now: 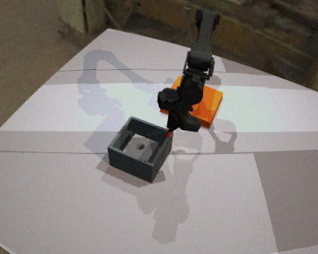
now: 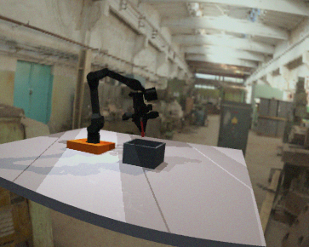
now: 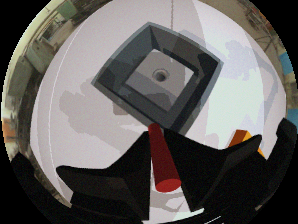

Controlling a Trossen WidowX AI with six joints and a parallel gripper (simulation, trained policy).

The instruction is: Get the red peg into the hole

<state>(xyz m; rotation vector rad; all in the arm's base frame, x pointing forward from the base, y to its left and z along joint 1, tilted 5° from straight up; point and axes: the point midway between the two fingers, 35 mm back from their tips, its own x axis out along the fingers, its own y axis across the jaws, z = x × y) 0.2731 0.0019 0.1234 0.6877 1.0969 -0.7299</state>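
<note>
My gripper tip is now 9 cm above the plate, 8 cm to the left of it and 4 cm short of it. The rest, counted from my gripper tip: red peg: 1 cm to the left, 1 cm behind, 1 cm above; dark grey box: 11 cm below, 8 cm to the right, 4 cm ahead.
</note>
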